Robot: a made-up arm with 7 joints. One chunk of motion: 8 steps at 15 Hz.
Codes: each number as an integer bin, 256 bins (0 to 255) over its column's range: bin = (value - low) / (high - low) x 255, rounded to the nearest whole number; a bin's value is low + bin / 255 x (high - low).
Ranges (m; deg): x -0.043..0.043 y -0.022..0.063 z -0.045..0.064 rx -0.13..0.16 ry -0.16..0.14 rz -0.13..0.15
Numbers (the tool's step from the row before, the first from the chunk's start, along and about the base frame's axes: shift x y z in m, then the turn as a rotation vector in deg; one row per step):
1: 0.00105 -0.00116 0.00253 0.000 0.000 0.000
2: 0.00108 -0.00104 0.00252 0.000 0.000 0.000
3: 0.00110 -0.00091 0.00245 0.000 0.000 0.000
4: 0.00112 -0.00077 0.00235 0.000 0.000 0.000
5: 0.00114 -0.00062 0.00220 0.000 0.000 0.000
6: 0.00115 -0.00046 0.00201 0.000 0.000 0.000
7: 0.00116 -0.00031 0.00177 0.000 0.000 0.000
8: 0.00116 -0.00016 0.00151 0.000 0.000 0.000
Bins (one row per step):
1: 131 63 111 114 136 118
2: 131 63 111 114 136 118
3: 131 63 111 114 136 118
4: 131 64 111 114 136 118
5: 131 64 110 114 136 118
6: 131 65 110 114 136 118
7: 131 65 109 114 136 118
8: 131 66 109 114 136 118

